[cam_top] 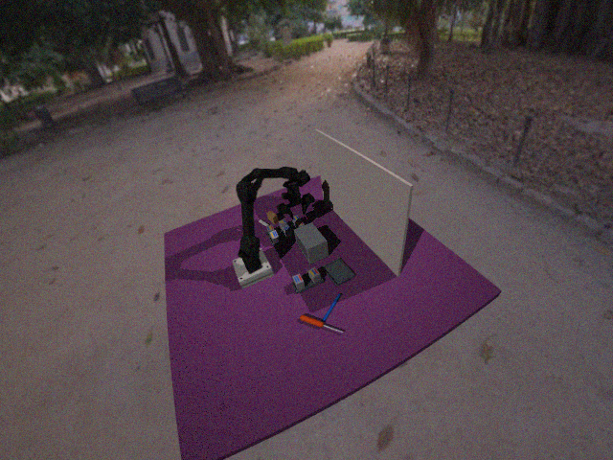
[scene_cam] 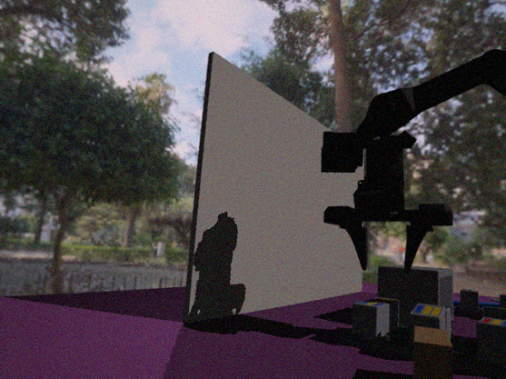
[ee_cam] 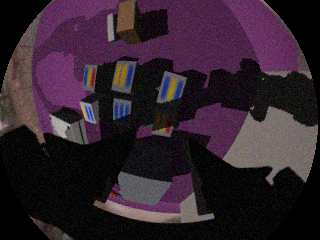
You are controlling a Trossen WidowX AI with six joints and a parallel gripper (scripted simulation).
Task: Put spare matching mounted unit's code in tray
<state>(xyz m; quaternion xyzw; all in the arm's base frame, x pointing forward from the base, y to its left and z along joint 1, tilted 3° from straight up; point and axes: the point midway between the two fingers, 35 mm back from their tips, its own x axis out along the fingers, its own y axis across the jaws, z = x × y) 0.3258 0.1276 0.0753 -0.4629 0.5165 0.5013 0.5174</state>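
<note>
Right now the grey spare block is 5 cm below my gripper tip. From my gripper tip the other things lie so: tan block: 8 cm behind, 18 cm to the left, 7 cm below; then grey mounted unit: 3 cm behind, 15 cm to the right, 4 cm below; then tall grey panel: 22 cm ahead, 19 cm to the right, 13 cm above.
</note>
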